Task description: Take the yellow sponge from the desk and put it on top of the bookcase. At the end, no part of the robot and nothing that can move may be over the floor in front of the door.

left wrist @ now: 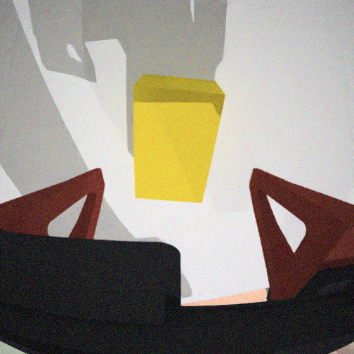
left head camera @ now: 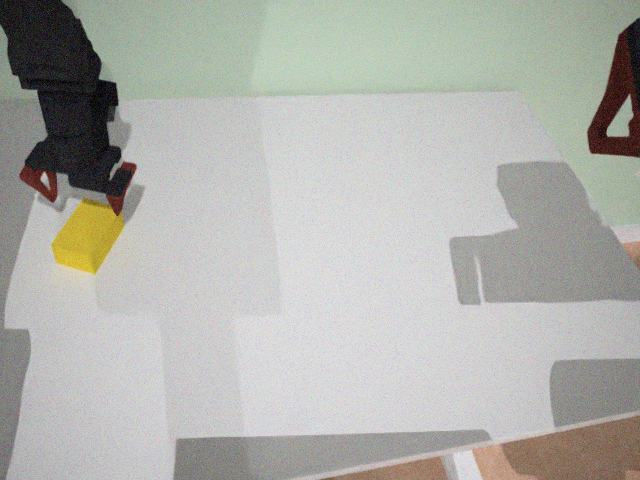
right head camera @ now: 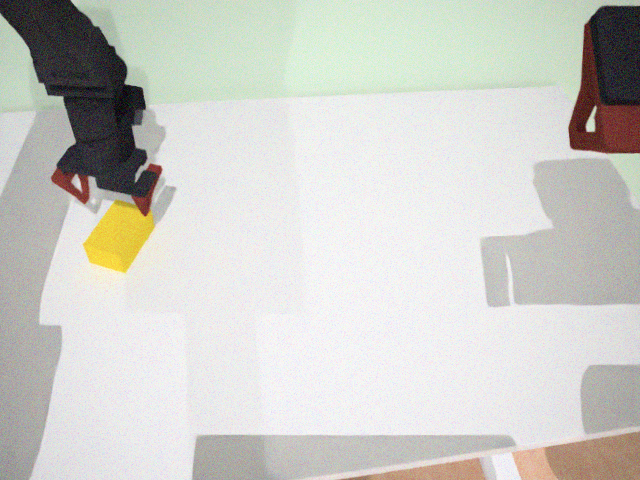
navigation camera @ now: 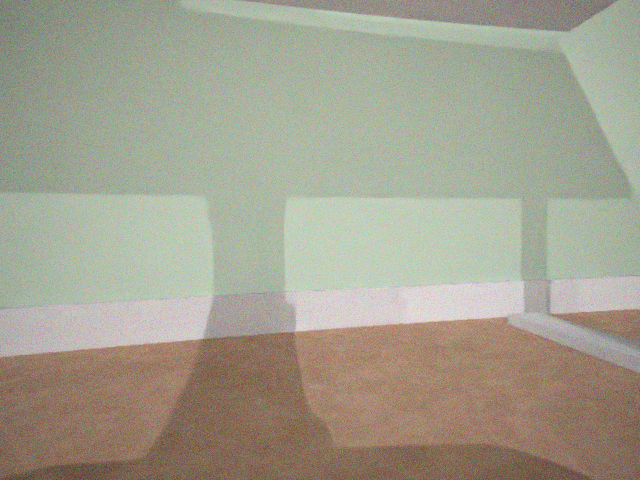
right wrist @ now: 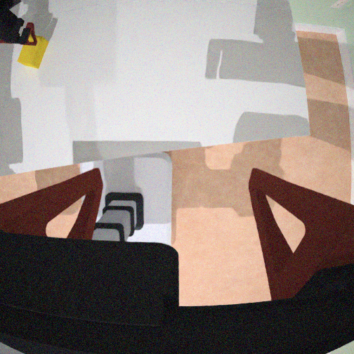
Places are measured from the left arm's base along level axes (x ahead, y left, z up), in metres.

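Where they show: left gripper, fingertip midpoint: [left head camera: 86, 206] [right head camera: 116, 207].
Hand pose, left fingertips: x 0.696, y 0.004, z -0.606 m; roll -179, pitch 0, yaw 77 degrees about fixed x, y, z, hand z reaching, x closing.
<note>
After its pixels a point has its place.
The yellow sponge [left head camera: 88, 234] {x 0.674, y 0.004, z -0.645 m} lies flat on the white desk [left head camera: 335, 248] {x 0.695, y -0.380, z -0.690 m} near its left edge; it also shows in the right head view [right head camera: 119, 235] {x 0.673, y 0.003, z -0.645 m}, the left wrist view [left wrist: 175, 138] and, small, the right wrist view [right wrist: 33, 53]. My left gripper [left head camera: 80, 191] {x 0.696, y 0.004, z -0.607 m} is open and hovers just over the sponge's far end, its red fingers spread wider than the sponge [right head camera: 107, 195] [left wrist: 176, 172]. One fingertip overlaps the sponge's far corner in the head views. My right gripper [left head camera: 614, 129] [right head camera: 602, 129] is open and empty, high off the desk's right side [right wrist: 175, 172].
The desk's front edge runs across the bottom right, with wooden floor [left head camera: 569, 449] {x 0.586, y -1.141, z -1.410 m} below it. A green wall [left head camera: 310, 46] {x 1.137, y -0.359, z -0.595 m} stands behind the desk. My base [right wrist: 119, 214] shows below the desk edge in the right wrist view. The navigation view shows floor, a white baseboard [navigation camera: 361, 307] {x 1.121, y -0.348, z -1.365 m} and wall.
</note>
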